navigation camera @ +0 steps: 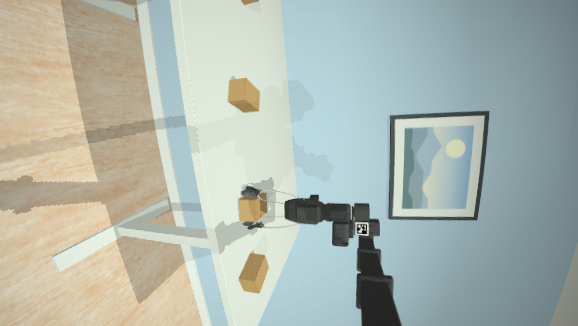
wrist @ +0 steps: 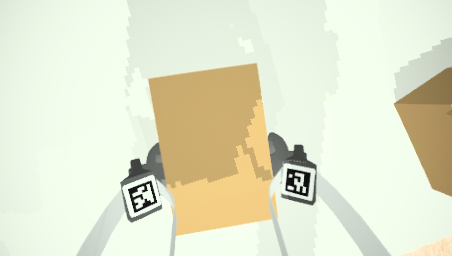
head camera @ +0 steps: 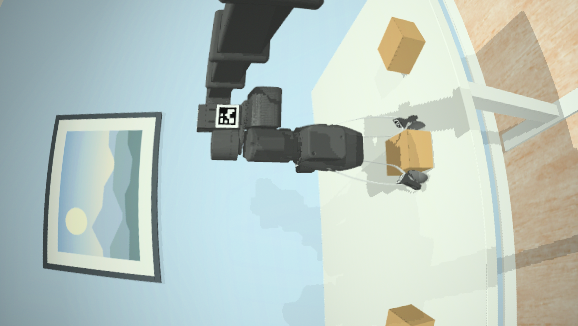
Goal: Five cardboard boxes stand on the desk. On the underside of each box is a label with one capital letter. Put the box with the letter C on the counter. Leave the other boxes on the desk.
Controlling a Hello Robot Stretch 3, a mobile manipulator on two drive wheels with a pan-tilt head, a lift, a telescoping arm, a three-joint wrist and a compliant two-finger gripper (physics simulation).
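Frame: origin at the robot's base, x ahead, y left, z up, level; centimetres.
Where they show: gripper, between the fingertips: point(navigation camera: 242, 207) point(head camera: 425, 152).
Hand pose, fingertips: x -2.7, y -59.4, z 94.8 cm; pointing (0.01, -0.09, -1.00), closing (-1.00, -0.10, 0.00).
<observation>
Things, the pixels of their top centre, and the offset from my fingertips. Level surfaces: height alone.
- cardboard box, centre of its top: point(head camera: 395, 153) point(navigation camera: 262, 206) dx +0.3, dy -1.4, dz +5.5 cm
- pale desk, height of its surface: dz +0.0 cm
- second box, centre of its top: point(head camera: 389, 42) point(navigation camera: 262, 273) dx -19.5, dy -2.3, dz +5.0 cm
- third box, centre of its top: point(navigation camera: 253, 95) dx +30.9, dy +4.8, dz +5.0 cm
- wooden floor, height of its surface: dz -95.0 cm
A cardboard box point(head camera: 420, 150) point(navigation camera: 248, 210) point(wrist: 210, 125) stands upright on the pale desk point(head camera: 350, 240) point(navigation camera: 225, 50) point(wrist: 50, 100). My gripper point(head camera: 412, 151) point(navigation camera: 252, 208) point(wrist: 218, 156) points down over it and is shut on it, with one fingertip against each side. The underside of this box is hidden, so its letter cannot be read. A second box point(head camera: 401, 45) point(navigation camera: 254, 272) point(wrist: 425, 140) stands near the desk's end, and a third box point(head camera: 411, 317) point(navigation camera: 243, 95) stands on the other side of my gripper. No labels show. The counter does not show in these views.
Part of another box point(navigation camera: 250, 1) shows at the top edge of the navigation view. A framed picture point(head camera: 100, 195) point(navigation camera: 437, 165) hangs on the blue wall behind the desk. White desk legs point(head camera: 520, 102) point(navigation camera: 165, 232) and the wooden floor point(head camera: 545, 200) point(navigation camera: 30, 100) lie past the desk's front edge.
</observation>
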